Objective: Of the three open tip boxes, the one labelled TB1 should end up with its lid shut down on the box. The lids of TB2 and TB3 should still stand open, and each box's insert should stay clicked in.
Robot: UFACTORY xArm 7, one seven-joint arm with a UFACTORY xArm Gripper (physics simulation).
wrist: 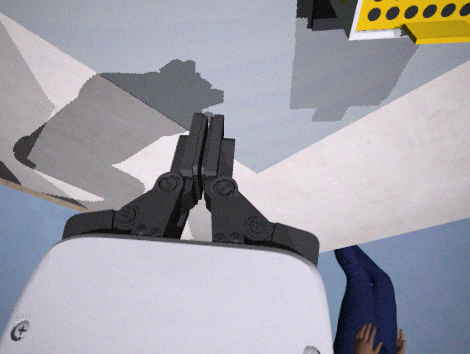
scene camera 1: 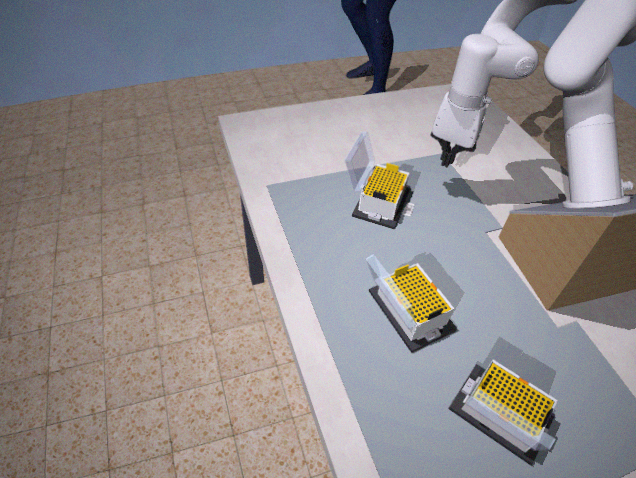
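Observation:
The back box, TB1, has its clear lid standing open on its left. Its yellow insert sits in the box; a corner shows in the wrist view. Its tag is too small to read. The middle box and the front box also have open lids, the middle lid and the front lid; which is TB2 or TB3 cannot be read. Their yellow inserts look seated. My gripper is shut and empty, above the mat, right of TB1 and apart from it.
Dark bases hold the boxes on the blue-grey mat. The pale table extends beyond the mat. The robot's wooden pedestal stands at the right. A person's legs show behind the table.

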